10 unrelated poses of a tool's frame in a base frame.
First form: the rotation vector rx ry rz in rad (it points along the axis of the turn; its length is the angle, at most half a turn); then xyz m.
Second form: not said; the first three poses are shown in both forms.
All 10 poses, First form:
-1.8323 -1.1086 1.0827 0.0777 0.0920 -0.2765
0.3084 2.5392 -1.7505 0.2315 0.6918 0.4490
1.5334 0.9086 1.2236 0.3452 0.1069 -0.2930
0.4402 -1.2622 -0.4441 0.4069 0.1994 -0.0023
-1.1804 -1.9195 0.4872 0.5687 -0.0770 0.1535
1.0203 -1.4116 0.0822 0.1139 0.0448 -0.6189
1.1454 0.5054 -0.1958 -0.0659 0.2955 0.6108
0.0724 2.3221 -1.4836 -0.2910 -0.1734 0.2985
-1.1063 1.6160 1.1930 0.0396 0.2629 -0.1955
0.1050 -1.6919 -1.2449 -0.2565 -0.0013 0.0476
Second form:
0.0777 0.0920 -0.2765 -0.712 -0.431 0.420 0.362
0.2315 0.6918 0.4490 0.099 0.819 -0.565 0.021
0.3452 0.1069 -0.2930 0.626 0.371 0.499 0.470
0.4069 0.1994 -0.0023 0.202 -0.580 -0.204 0.762
0.5687 -0.0770 0.1535 -0.468 -0.761 0.193 0.406
0.1139 0.0448 -0.6189 0.448 -0.620 0.036 0.643
-0.0659 0.2955 0.6108 0.535 0.236 -0.091 0.806
-0.2910 -0.1734 0.2985 0.026 0.827 -0.528 0.191
0.0396 0.2629 -0.1955 -0.440 0.642 0.474 0.412
-0.2565 -0.0013 0.0476 0.043 -0.698 -0.514 0.496

